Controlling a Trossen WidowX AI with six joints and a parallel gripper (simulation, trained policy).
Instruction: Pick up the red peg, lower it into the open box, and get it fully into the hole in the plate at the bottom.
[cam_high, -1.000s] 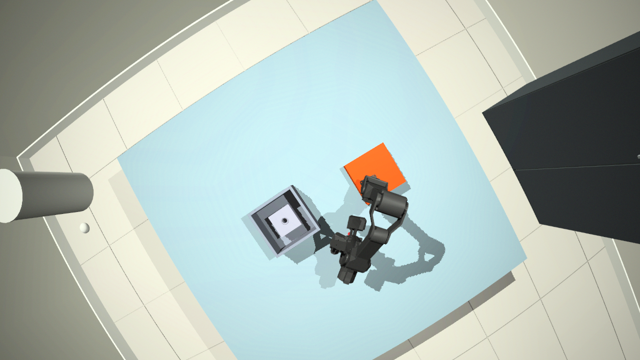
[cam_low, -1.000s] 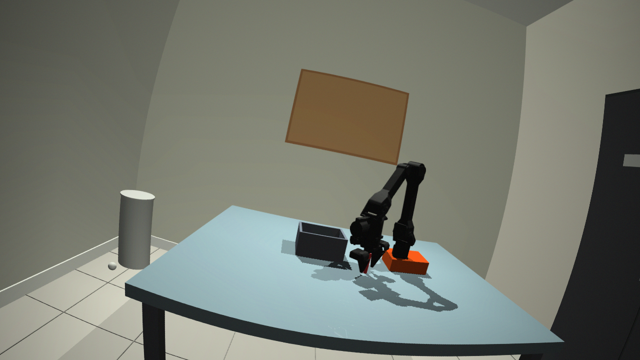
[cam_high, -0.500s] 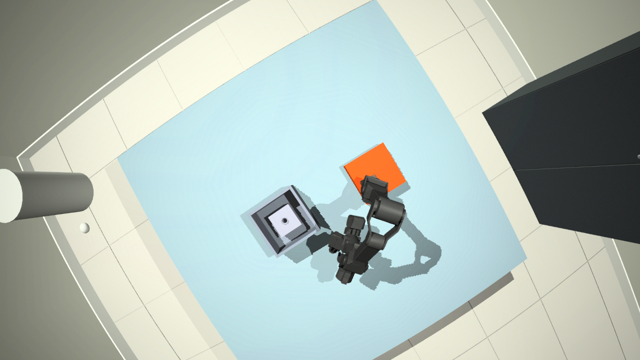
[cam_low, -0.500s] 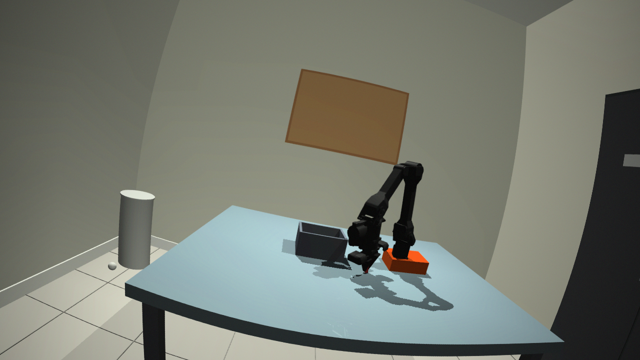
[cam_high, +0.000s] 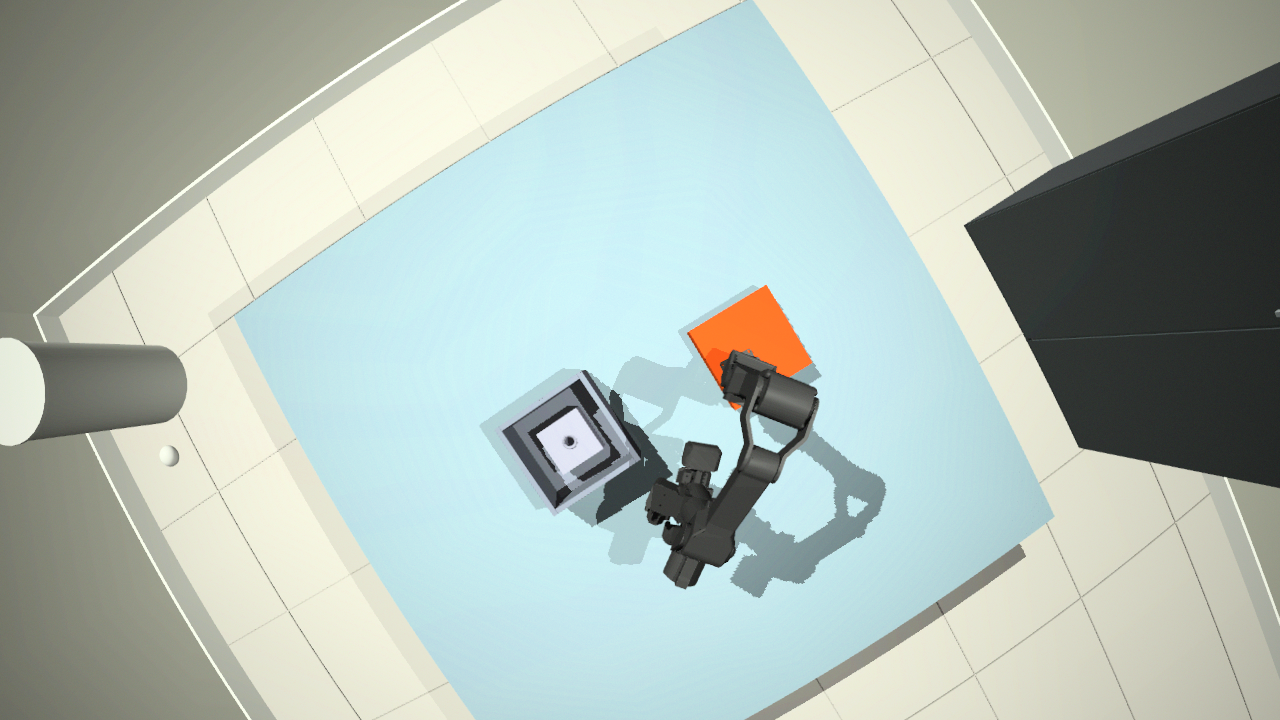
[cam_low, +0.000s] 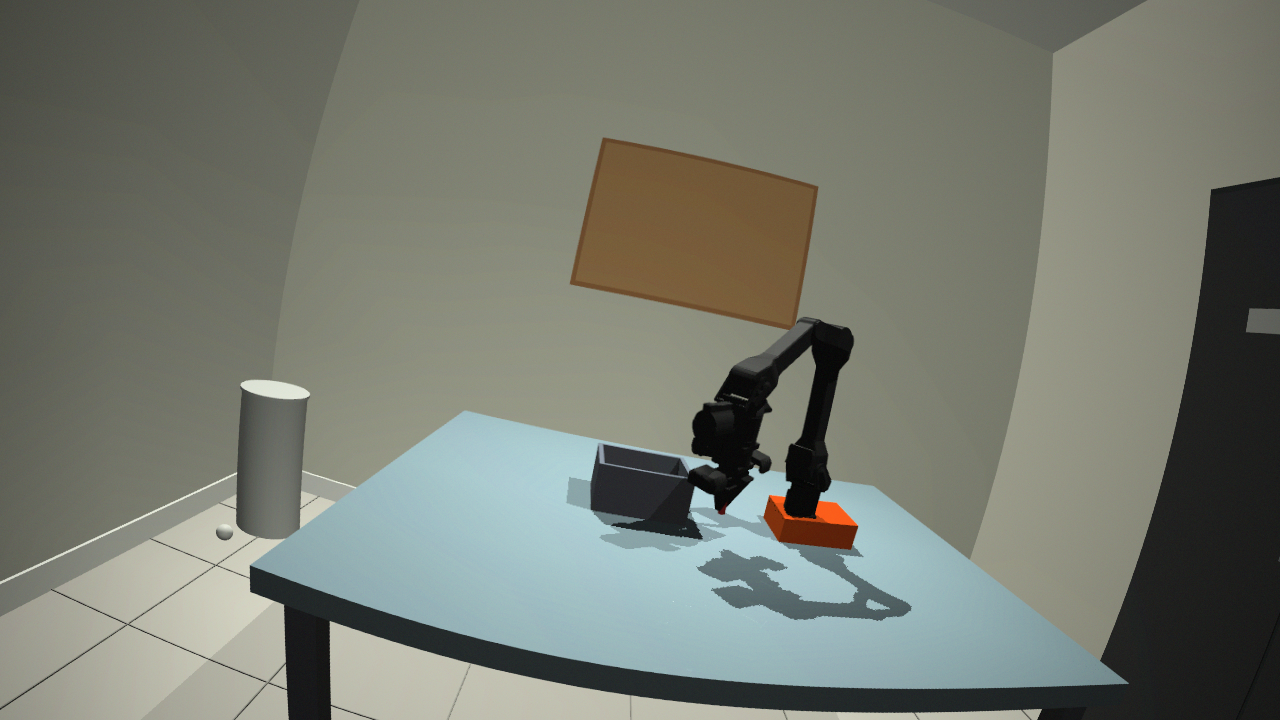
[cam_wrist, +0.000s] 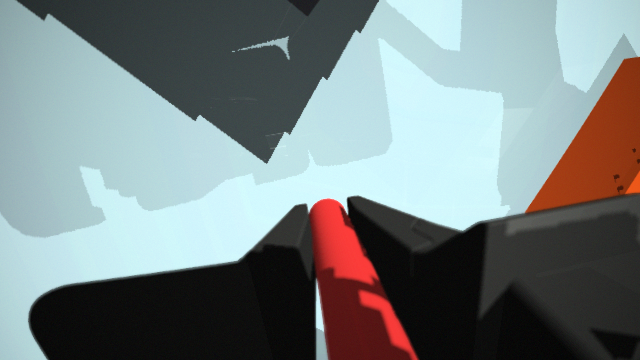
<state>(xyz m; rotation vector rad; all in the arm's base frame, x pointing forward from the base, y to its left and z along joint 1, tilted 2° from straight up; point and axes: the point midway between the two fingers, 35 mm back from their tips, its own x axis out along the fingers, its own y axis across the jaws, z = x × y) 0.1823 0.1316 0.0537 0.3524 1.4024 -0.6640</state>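
Right now the plate is 16 cm ahead of my gripper tip, 15 cm to the right of it and 2 cm below it. Round my gripper tip: red peg 1 cm to the left, 3 cm above; dark box 16 cm ahead, 15 cm to the right, 4 cm below.
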